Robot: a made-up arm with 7 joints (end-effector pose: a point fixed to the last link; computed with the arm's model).
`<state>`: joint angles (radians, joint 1 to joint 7).
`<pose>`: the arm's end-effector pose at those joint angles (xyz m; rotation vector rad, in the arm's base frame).
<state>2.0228 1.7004 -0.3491 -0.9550 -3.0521 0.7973 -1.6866</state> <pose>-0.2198 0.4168 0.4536 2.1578 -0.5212 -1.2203</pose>
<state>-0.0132 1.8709 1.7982 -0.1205 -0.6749 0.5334 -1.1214</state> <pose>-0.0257 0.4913 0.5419 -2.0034 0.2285 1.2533</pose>
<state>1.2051 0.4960 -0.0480 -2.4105 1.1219 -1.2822 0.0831</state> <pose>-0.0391 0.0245 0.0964 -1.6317 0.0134 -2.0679</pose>
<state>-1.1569 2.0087 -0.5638 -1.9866 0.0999 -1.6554 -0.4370</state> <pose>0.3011 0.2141 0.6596 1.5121 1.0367 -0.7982</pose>
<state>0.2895 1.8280 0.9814 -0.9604 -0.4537 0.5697 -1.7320</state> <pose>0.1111 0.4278 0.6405 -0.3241 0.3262 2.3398</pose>
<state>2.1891 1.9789 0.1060 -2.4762 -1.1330 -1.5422 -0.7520</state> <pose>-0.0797 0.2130 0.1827 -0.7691 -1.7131 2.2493</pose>
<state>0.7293 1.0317 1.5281 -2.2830 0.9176 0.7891 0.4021</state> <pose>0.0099 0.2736 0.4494 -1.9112 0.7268 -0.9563</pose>
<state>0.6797 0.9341 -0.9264 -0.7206 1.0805 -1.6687 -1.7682</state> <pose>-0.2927 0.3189 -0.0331 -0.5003 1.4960 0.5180</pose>
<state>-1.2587 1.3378 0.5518 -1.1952 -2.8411 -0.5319 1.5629</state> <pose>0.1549 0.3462 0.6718 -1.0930 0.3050 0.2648</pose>
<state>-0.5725 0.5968 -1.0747 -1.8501 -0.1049 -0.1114 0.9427</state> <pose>0.3074 -0.0833 0.0666 0.9014 -2.2928 1.3988</pose>
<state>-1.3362 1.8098 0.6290 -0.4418 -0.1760 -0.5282 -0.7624</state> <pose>0.0544 0.5384 0.6104 -0.8688 -0.3508 0.0399</pose>
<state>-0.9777 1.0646 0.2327 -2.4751 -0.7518 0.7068 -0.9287</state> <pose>0.2269 0.1342 0.5386 -0.4800 -0.3416 0.0985</pose>
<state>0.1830 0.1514 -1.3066 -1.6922 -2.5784 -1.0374 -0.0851</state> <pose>0.1067 -0.2597 0.0463 1.7209 1.2631 -0.6712</pose>
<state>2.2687 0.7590 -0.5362 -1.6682 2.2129 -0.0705 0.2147</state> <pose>-0.3606 -0.0605 0.4184 2.0478 1.9402 -0.7163</pose>
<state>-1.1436 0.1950 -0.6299 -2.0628 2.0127 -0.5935 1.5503</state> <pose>0.2498 -0.2294 0.3955 -0.0961 -0.0572 0.2594</pose>
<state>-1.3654 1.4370 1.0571 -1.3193 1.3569 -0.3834 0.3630</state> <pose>0.0574 0.3470 0.6952 0.8213 -0.2102 -2.6551</pose>
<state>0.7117 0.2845 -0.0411 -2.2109 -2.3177 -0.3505 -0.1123</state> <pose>0.0626 0.1282 0.1185 0.2727 1.4988 0.6420</pose>
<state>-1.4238 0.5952 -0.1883 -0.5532 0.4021 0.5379 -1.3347</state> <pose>0.5305 0.0716 0.4248 -0.9946 1.5392 0.1131</pose>
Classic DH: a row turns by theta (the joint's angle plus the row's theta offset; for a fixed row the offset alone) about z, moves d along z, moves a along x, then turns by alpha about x. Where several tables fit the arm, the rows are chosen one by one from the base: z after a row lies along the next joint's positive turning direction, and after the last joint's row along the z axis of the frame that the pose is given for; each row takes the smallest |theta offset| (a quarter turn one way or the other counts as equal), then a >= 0, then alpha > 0; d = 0 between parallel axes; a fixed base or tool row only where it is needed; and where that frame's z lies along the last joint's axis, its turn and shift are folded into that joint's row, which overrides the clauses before.
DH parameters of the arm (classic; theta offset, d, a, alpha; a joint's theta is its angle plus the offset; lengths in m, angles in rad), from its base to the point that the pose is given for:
base (fixed): 0 0.3905 0.014 -1.2217
joint 1: -1.5708 -0.0075 0.0085 -1.5708
joint 2: 1.2217 -0.012 0.016 1.5708
joint 3: 1.5708 -0.328 0.057 -1.5708
joint 4: 0 0.005 -0.034 1.5708
joint 5: 0 -0.244 -0.015 -1.5708
joint 6: 0 -0.011 -0.024 1.5708
joint 7: -1.3025 0.0698 0.0138 2.5622
tool (fixed): -0.2997 0.0391 0 0

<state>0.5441 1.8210 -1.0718 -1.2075 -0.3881 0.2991 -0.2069</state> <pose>-0.0350 0.5070 0.3108 0.1154 2.1894 1.9634</pose>
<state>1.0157 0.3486 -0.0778 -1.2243 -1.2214 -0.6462 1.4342</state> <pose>-0.2631 0.1435 -0.0240 2.2121 -1.3351 0.1001</pose>
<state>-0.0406 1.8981 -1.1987 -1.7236 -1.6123 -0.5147 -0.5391</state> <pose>0.1961 0.3952 0.2628 2.0928 1.8784 0.4551</pose>
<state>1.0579 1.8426 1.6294 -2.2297 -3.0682 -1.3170 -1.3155</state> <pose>0.2065 0.0850 0.5810 -1.6818 0.3595 -1.6296</pose>
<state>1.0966 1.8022 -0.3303 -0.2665 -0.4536 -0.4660 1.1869</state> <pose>-0.0587 0.5301 0.5272 -1.7970 1.1219 1.7817</pose>
